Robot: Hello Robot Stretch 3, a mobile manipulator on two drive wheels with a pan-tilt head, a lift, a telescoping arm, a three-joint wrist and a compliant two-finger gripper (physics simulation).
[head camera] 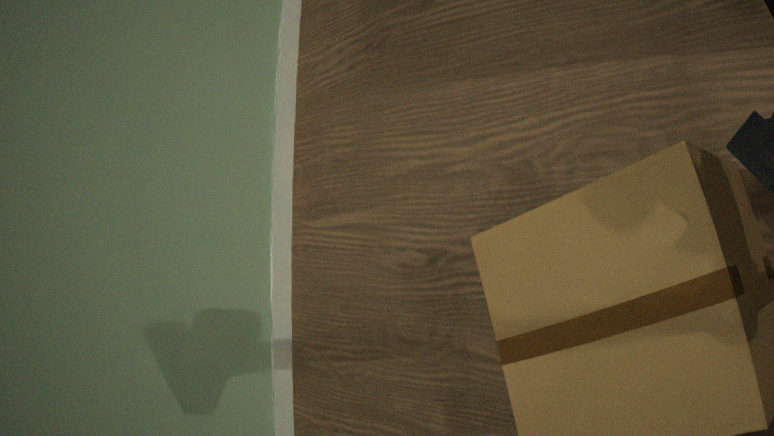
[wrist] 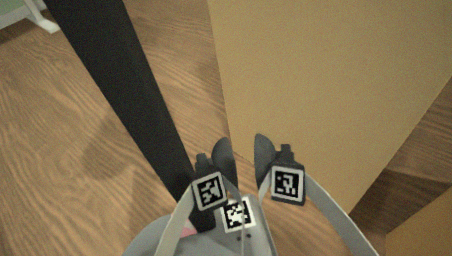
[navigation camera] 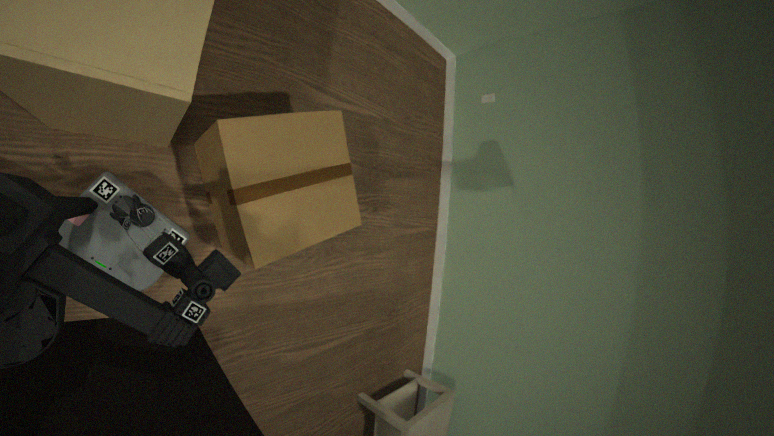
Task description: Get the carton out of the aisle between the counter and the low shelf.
Labels:
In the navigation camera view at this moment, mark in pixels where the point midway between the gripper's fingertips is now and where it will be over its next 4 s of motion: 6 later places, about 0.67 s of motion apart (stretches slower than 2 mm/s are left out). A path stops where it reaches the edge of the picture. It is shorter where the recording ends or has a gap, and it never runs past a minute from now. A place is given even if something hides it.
The gripper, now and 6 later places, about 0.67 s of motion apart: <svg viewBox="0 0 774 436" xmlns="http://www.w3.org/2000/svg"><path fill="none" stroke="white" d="M119 201L118 201L116 201L112 201L108 202L102 202L93 203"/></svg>

